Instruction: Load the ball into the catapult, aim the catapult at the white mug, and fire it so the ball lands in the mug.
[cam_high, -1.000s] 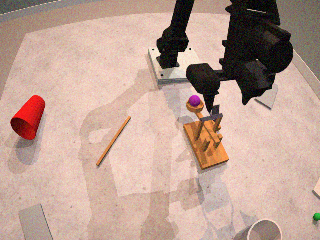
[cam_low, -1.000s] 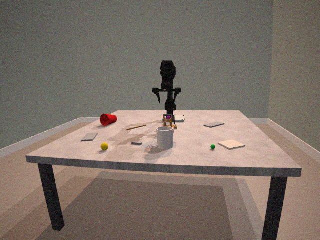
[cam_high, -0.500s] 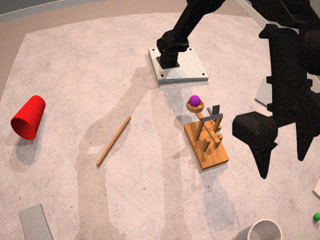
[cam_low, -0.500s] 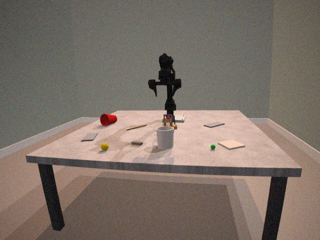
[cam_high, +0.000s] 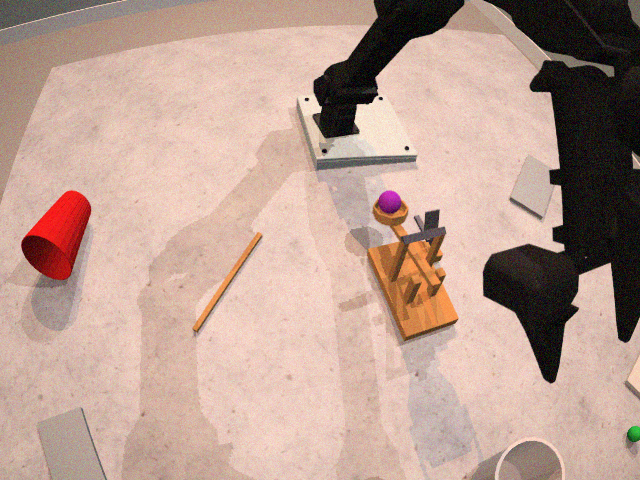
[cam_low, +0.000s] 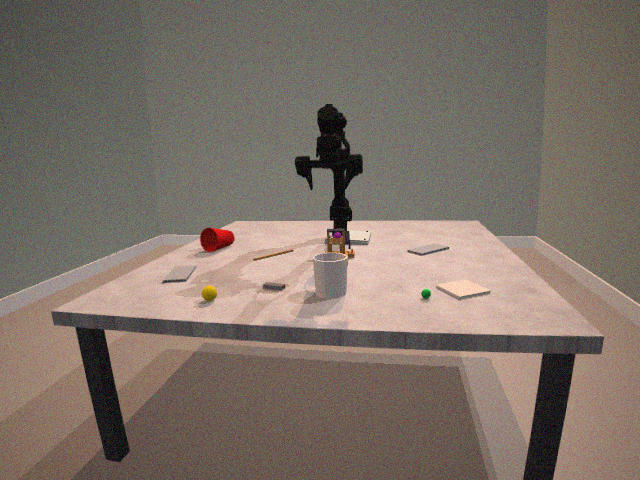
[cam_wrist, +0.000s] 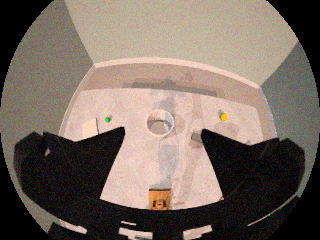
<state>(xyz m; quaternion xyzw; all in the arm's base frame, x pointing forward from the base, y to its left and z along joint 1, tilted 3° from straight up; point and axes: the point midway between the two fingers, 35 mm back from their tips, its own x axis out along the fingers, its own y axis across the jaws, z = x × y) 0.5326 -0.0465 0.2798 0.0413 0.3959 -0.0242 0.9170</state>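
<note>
My gripper tip is now 34 cm past the purple ball, 2 cm to the right of it and 21 cm above it. Round my gripper tip: orange wooden catapult (27 cm behind, 4 cm to the left, 22 cm below); white mug (7 cm ahead, 24 cm below); small grey block (3 cm ahead, 16 cm to the right, 26 cm below).
</note>
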